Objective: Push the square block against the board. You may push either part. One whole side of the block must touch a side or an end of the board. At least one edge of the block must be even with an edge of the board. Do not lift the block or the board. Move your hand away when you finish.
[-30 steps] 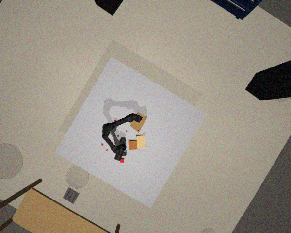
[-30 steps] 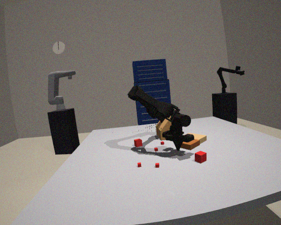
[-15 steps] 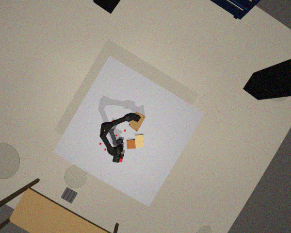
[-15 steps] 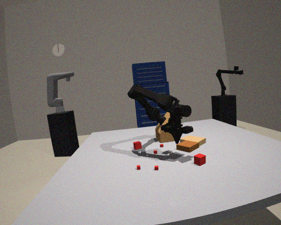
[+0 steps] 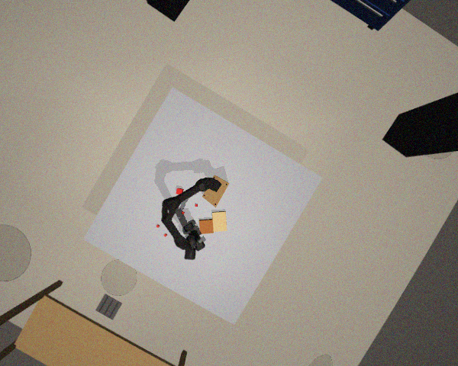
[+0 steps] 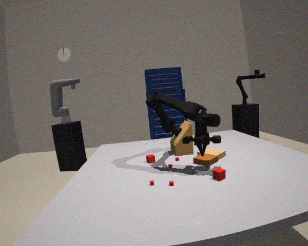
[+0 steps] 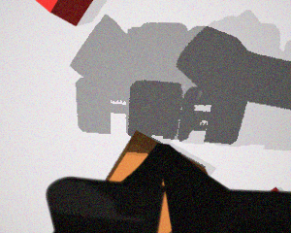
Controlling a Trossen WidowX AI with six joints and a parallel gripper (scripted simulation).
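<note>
Now: gripper tip 7 cm past the square block, 5 cm above it and 4 cm to the right of it. Also, from my gripper tip: board 15 cm behind, 9 cm to the left, 5 cm below.
</note>
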